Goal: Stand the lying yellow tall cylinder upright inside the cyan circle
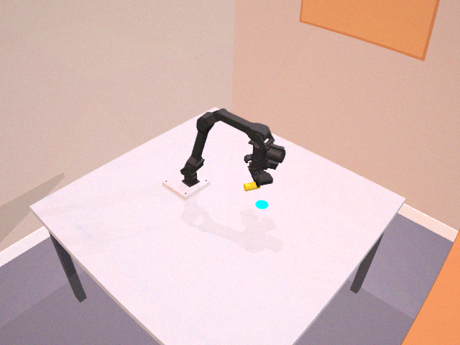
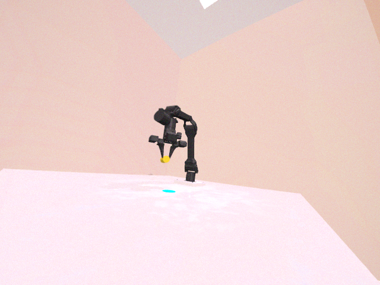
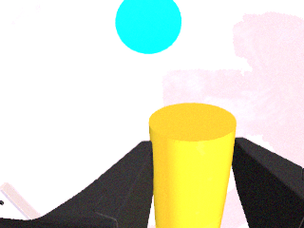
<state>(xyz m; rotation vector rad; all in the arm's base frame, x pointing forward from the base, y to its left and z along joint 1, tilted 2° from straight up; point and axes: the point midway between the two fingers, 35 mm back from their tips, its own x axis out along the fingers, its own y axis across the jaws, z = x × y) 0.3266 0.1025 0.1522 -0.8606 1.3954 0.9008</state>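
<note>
Right now my gripper tip is 150 mm above the cyan circle and 50 mm to the right of it. From my gripper tip the other things lie so: yellow cylinder (20 mm to the right, 10 mm behind).
</note>
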